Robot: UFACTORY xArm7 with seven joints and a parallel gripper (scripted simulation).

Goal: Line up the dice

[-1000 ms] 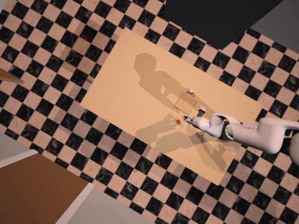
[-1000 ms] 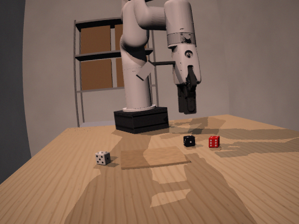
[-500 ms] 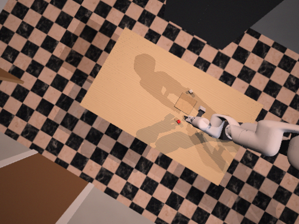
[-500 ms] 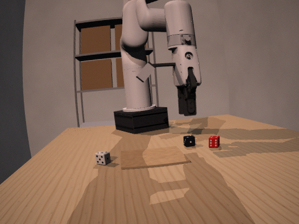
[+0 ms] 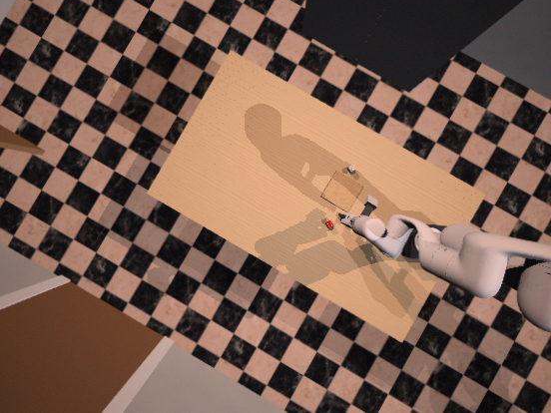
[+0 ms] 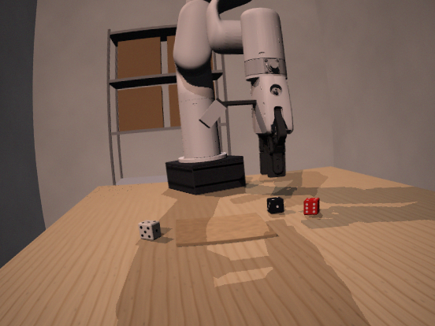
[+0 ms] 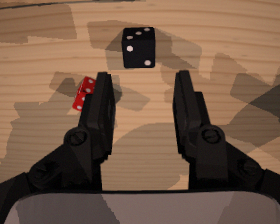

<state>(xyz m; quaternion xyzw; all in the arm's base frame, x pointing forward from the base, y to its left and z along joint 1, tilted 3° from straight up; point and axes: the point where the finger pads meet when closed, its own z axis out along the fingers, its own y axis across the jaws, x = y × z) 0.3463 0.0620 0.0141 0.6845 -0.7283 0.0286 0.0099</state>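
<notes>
Right now the black die is 7 cm below my hand. Also, from my hand: white die (22 cm to the right, 7 cm below, 7 cm ahead); then thin mat (11 cm to the right, 8 cm below, 6 cm ahead); then red die (7 cm below, 6 cm ahead, 5 cm to the left).
</notes>
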